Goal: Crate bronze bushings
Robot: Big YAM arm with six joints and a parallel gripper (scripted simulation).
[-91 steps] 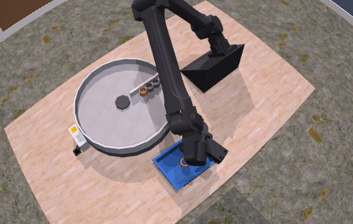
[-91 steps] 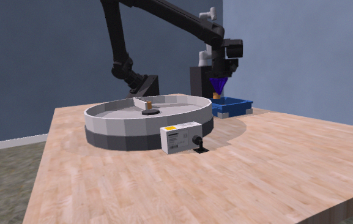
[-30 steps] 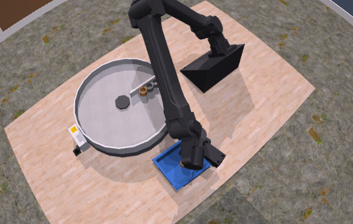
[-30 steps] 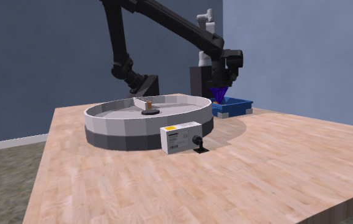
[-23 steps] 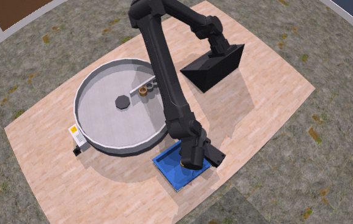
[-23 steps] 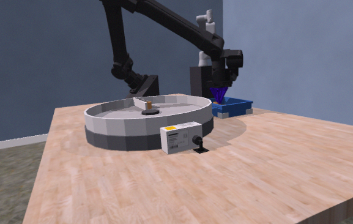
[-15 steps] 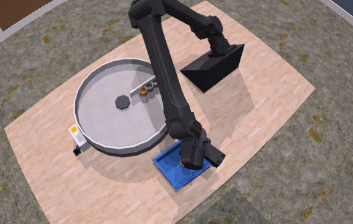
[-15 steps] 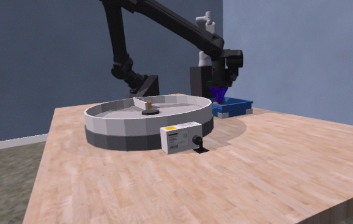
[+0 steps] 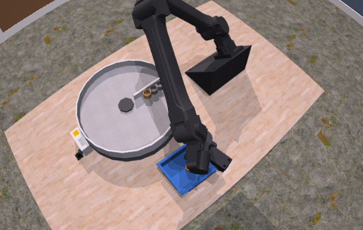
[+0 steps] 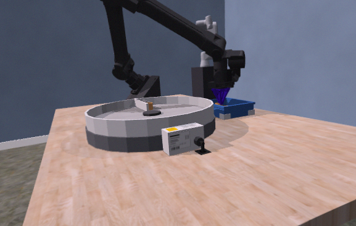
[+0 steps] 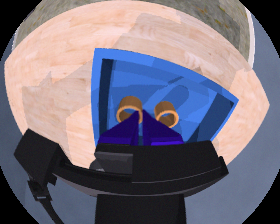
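Right now the blue crate is 40 mm ahead of my hand, 10 mm to the right of it and 20 mm below it. The rest, counted from my hand: grey turning table 50 mm ahead, 350 mm to the right, 10 mm above.
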